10 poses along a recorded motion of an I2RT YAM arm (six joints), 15 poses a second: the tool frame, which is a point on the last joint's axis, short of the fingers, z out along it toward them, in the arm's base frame.
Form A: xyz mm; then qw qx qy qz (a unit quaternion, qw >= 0).
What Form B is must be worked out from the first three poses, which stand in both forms.
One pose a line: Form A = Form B
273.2, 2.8, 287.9, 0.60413, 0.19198, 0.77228, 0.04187 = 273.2, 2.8, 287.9, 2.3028, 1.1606, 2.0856
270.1, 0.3, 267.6, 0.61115, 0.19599, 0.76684, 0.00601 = 270.1, 0.3, 267.6, 2.3644, 1.2081, 2.0904
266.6, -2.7, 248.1, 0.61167, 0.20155, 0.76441, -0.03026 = 266.6, -2.7, 248.1, 2.4659, 1.2448, 2.1321
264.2, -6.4, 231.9, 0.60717, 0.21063, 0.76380, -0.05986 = 264.2, -6.4, 231.9, 2.5701, 1.2621, 2.1805
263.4, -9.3, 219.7, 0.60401, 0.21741, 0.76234, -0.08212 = 263.4, -9.3, 219.7, 2.6503, 1.2752, 2.2187
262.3, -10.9, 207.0, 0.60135, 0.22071, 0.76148, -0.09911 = 262.3, -10.9, 207.0, 2.7226, 1.2855, 2.2616
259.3, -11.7, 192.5, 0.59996, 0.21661, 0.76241, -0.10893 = 259.3, -11.7, 192.5, 2.7908, 1.2943, 2.3217
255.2, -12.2, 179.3, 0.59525, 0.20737, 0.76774, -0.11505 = 255.2, -12.2, 179.3, 2.8825, 1.2932, 2.4179
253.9, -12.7, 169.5, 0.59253, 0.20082, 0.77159, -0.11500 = 253.9, -12.7, 169.5, 2.9222, 1.2891, 2.4671
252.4, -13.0, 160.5, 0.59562, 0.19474, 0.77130, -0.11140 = 252.4, -13.0, 160.5, 2.9190, 1.2949, 2.4783
